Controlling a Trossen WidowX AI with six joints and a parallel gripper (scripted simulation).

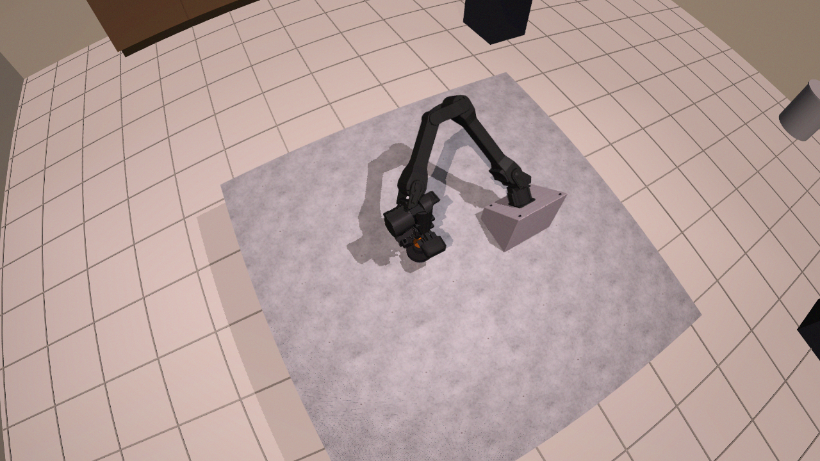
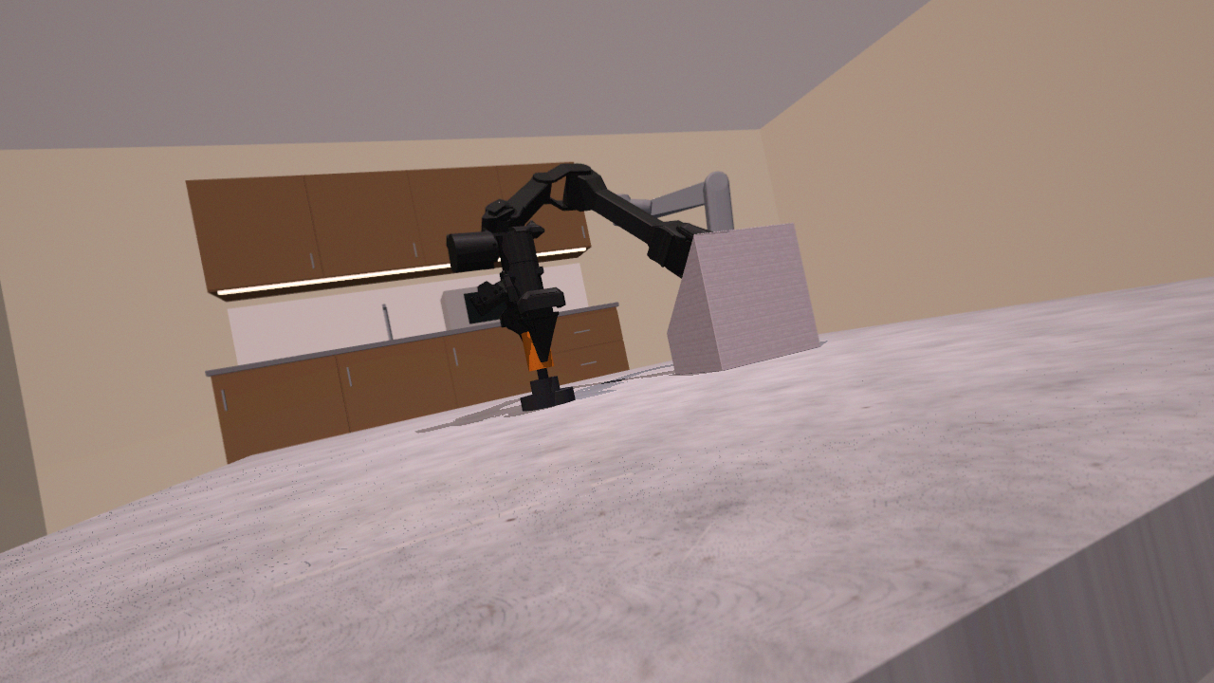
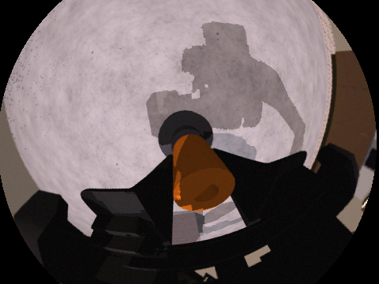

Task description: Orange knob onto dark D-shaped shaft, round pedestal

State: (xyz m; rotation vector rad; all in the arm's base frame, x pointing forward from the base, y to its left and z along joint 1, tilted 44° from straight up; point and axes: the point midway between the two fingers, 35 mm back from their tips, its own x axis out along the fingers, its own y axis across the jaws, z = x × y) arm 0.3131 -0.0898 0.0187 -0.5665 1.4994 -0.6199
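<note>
The orange knob is 2 cm above my gripper tip. Round my gripper tip: dark round pedestal 4 cm below.
</note>
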